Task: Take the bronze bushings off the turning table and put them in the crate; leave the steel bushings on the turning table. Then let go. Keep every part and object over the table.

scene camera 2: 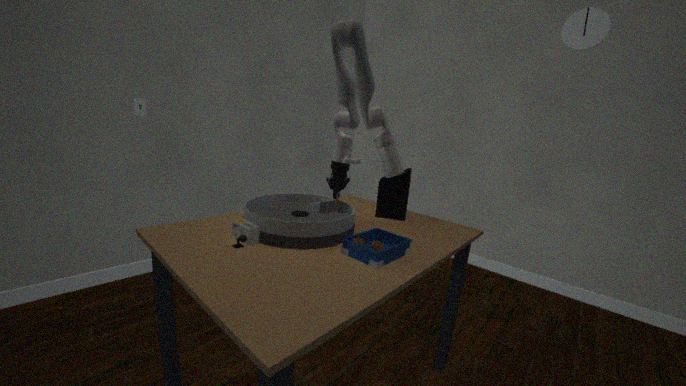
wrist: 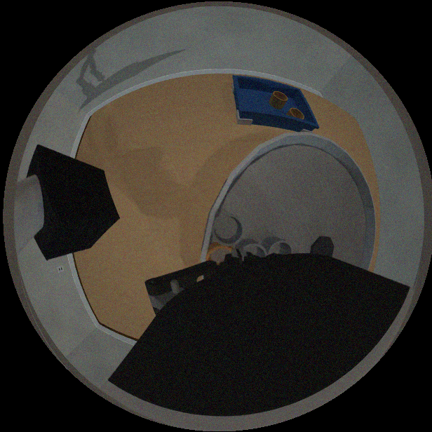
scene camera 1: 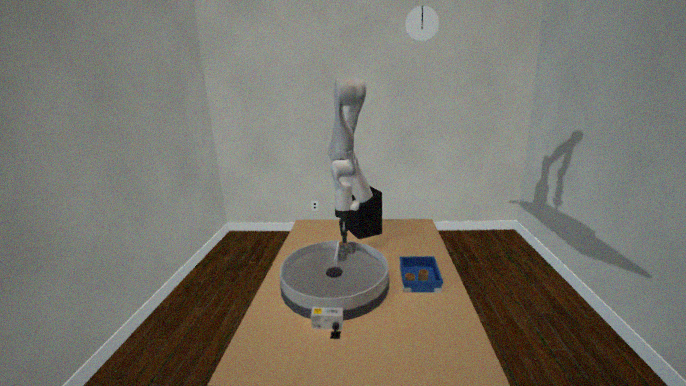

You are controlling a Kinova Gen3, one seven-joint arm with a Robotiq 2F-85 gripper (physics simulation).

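Places are measured from the arm's base along level axes (x ahead, y left, z up), in millimetres.
Where they show: gripper, fingertip midpoint: (scene camera 2: 335, 199) (scene camera 1: 344, 242); arm's base at its link origin: (scene camera 2: 395, 175) (scene camera 1: 364, 197).
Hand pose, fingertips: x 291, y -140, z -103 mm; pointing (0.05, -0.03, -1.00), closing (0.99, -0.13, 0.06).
Each offset is from my fingertips to the top centre of the thing. "*": to the spot under its first point.
The grey turning table (scene camera 1: 335, 293) (scene camera 2: 297, 226) (wrist: 365, 189) stands mid-table. My gripper (scene camera 1: 343, 241) (scene camera 2: 335, 195) is shut on nothing and hangs low over the table's back edge. In the wrist view a bronze bushing (wrist: 215, 252) lies by the rim, half hidden by the gripper's dark body. Steel bushings (wrist: 226, 228) (wrist: 278, 245) lie close beside it; they show as a pale cluster @[dx +56, dy -16, dz -9 mm] (scene camera 1: 343, 252) (scene camera 2: 328, 206) in the scene views. The blue crate @[dx +179, dy +283, dz -49 mm] (scene camera 1: 422, 287) (scene camera 2: 369, 255) (wrist: 250, 100) to the right holds two bronze bushings @[dx +212, dy +232, dz -56 mm] (scene camera 1: 410, 276) @[dx +196, dy +293, dz -56 mm] (scene camera 1: 423, 273) (wrist: 278, 99) (wrist: 296, 113).
The arm's black base block (scene camera 1: 367, 216) (scene camera 2: 393, 194) (wrist: 68, 201) stands behind the turning table. A small white control box @[* dx +409, dy -100, dz -49 mm] (scene camera 1: 327, 317) (scene camera 2: 245, 230) sits at the table's front. A dark hub @[dx +159, dy -58, dz -38 mm] (scene camera 1: 334, 272) marks the turning table's centre.
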